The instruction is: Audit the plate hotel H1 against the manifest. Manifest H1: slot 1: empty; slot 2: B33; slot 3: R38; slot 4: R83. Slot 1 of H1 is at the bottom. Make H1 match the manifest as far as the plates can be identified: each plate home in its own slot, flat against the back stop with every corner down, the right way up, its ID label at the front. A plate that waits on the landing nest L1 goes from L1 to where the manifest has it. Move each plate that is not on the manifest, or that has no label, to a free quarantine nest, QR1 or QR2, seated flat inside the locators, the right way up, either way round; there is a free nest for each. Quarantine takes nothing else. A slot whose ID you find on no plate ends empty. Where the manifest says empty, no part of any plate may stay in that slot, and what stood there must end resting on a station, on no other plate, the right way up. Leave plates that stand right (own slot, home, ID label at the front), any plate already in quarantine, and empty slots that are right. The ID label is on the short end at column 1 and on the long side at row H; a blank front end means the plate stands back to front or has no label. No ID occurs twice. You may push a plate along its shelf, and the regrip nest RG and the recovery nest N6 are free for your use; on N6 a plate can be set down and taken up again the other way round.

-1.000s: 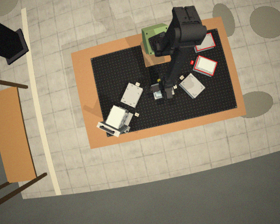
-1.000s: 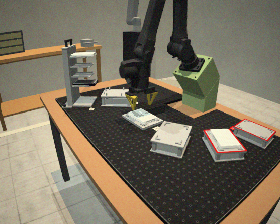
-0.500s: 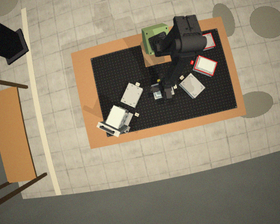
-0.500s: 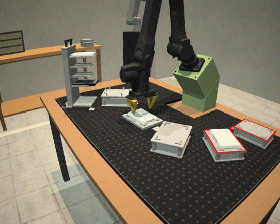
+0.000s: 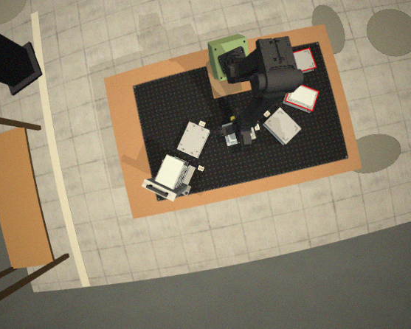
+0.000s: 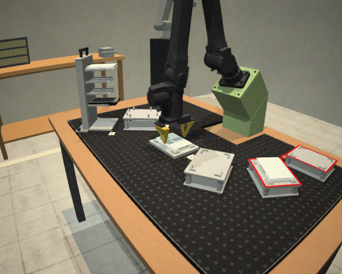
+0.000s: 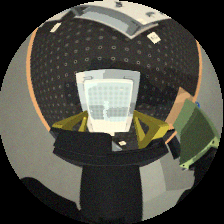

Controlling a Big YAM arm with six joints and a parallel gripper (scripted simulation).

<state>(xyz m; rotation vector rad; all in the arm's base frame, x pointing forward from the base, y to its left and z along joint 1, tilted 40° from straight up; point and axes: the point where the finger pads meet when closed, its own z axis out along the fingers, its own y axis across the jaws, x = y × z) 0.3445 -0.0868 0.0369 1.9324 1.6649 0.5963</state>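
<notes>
Now: the flat nest 30 mm below my hand. Also, from my hand: dark plate: 50 mm ahead, 380 mm to the right, 80 mm above; then plate hotel H1: 100 mm ahead, 440 mm to the right, 130 mm above; then N6 tag: 20 mm ahead, 100 mm to the left, 30 mm below.
</notes>
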